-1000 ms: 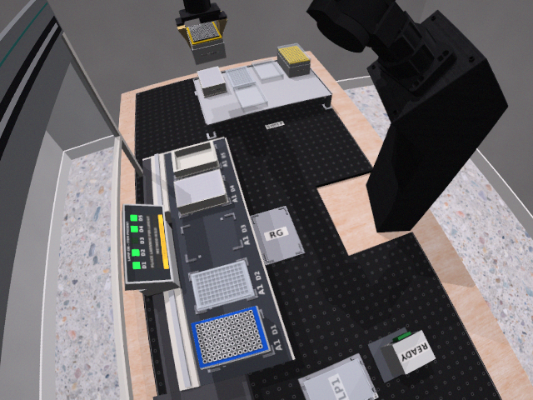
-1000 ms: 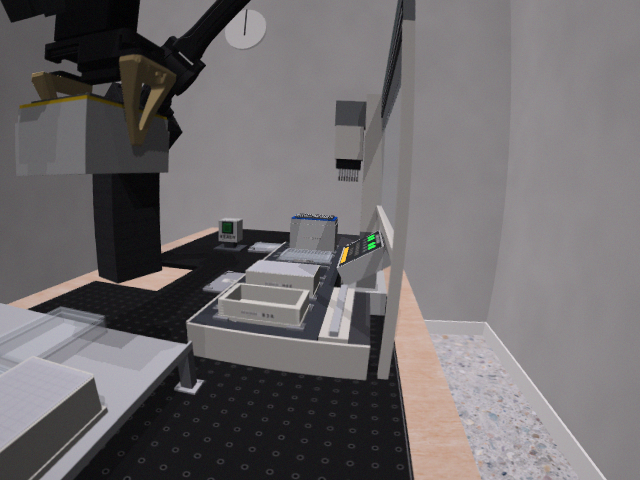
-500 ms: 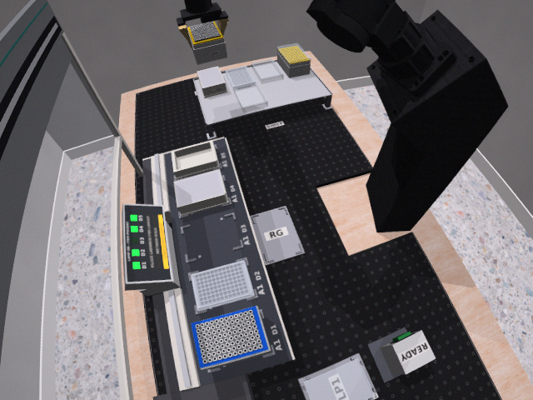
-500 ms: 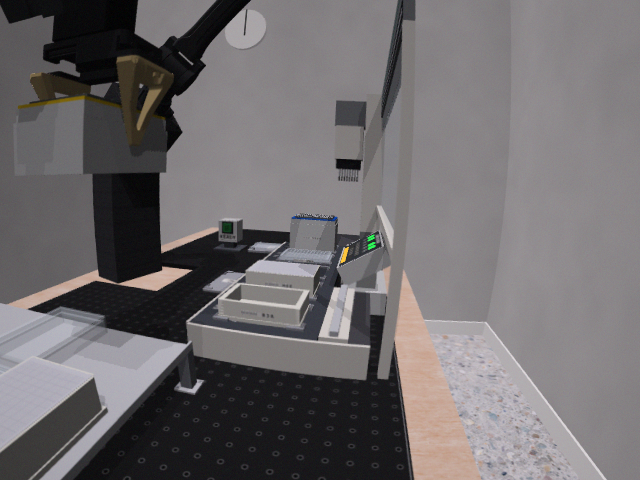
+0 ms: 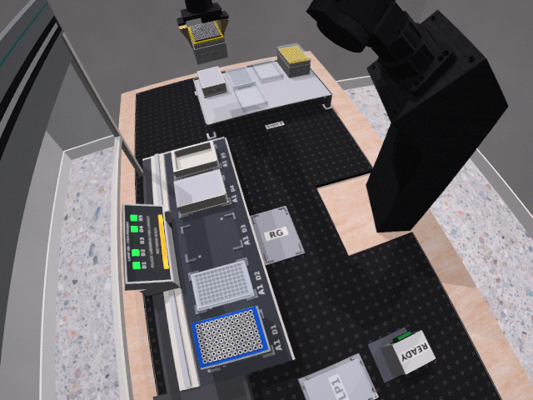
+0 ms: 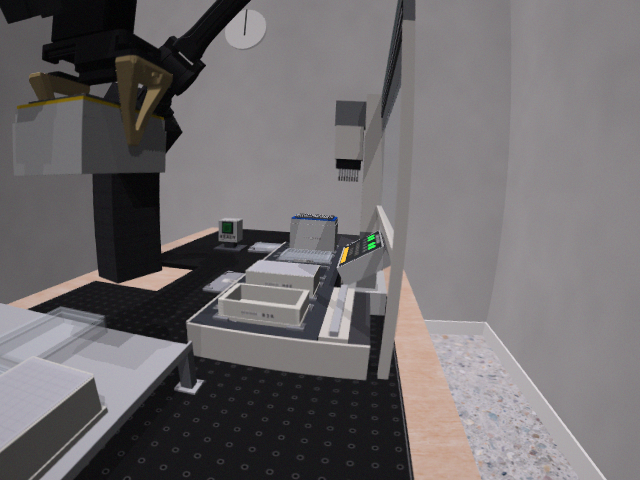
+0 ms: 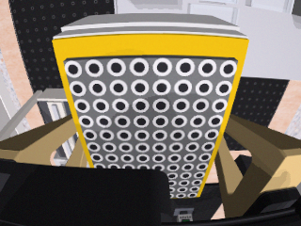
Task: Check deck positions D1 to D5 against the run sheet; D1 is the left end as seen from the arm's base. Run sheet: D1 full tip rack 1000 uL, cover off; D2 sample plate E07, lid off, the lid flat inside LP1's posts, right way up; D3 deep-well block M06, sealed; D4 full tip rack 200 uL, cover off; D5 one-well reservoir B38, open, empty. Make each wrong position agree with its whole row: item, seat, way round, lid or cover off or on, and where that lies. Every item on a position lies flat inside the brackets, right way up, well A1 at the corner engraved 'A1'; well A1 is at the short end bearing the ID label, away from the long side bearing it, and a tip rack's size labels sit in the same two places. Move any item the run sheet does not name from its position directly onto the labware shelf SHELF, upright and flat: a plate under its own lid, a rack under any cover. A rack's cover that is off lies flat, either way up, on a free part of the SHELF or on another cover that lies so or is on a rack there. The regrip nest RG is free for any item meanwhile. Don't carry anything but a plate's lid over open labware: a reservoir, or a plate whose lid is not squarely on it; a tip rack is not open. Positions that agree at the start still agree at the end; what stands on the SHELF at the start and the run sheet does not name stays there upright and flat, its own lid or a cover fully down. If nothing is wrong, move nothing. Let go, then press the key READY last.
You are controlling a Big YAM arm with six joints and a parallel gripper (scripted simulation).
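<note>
Now: hand 10 mm past the yellow-rimmed tip rack, 10 mm to the right of it and 10 mm below it. From my hand the other things lie so: one-well reservoir: 140 mm ahead, 200 mm to the left, 240 mm below; then regrip nest: 10 mm ahead, 480 mm to the left, 300 mm below; then shelf: 170 mm behind, 60 mm to the right, 250 mm below.
</note>
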